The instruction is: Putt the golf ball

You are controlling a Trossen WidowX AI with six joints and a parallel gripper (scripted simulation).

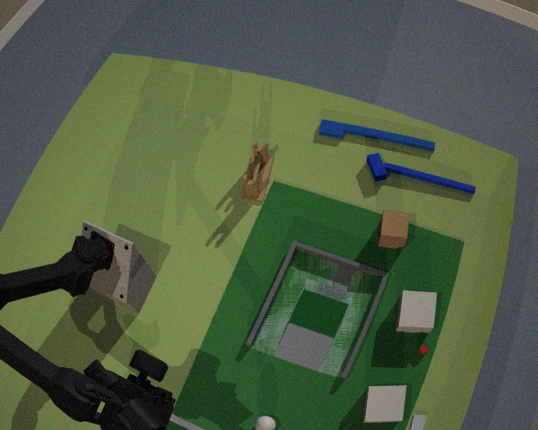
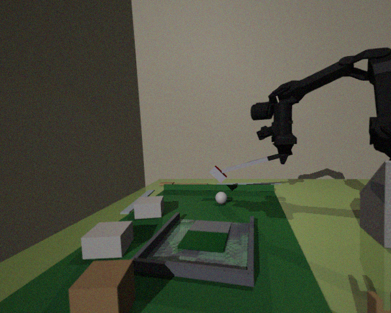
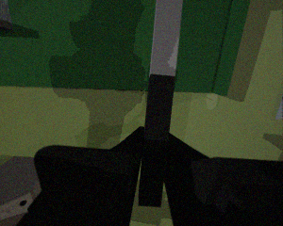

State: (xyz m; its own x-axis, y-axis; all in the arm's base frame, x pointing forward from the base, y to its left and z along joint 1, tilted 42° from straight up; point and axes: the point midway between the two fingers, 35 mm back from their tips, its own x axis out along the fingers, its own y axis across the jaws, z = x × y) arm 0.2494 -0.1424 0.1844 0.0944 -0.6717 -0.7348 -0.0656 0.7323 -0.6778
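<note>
Right now the red putter is 120 mm ahead of my gripper tip and 10 mm to the left of it. Also, from my gripper tip: white golf ball (200 mm ahead, 110 mm below, 80 mm to the left); then wooden stand (590 mm to the left, 100 mm below, 90 mm behind); then small red cube (430 mm ahead, 370 mm to the left, 120 mm below).
</note>
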